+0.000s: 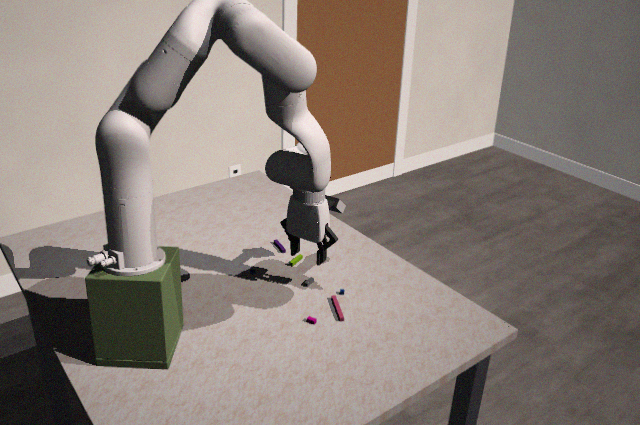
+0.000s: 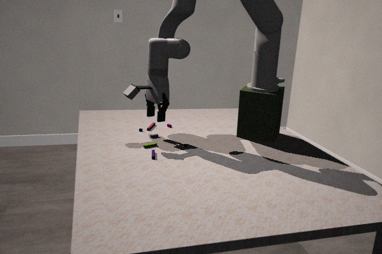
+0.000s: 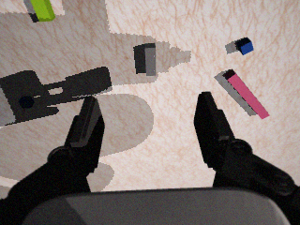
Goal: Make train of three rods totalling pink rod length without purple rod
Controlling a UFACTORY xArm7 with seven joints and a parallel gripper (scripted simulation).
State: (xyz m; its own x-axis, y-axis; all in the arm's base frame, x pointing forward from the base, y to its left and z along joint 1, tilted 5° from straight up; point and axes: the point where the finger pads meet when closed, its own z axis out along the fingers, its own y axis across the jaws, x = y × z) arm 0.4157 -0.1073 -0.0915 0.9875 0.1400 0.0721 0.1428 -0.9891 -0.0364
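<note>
My hand is 8 cm above the grey rod. Round my hand: lime rod 9 cm to the left, 8 cm below, 6 cm ahead; then pink rod 13 cm to the right, 8 cm below, 3 cm behind; then magenta rod 11 cm to the right, 11 cm behind, 8 cm below.
</note>
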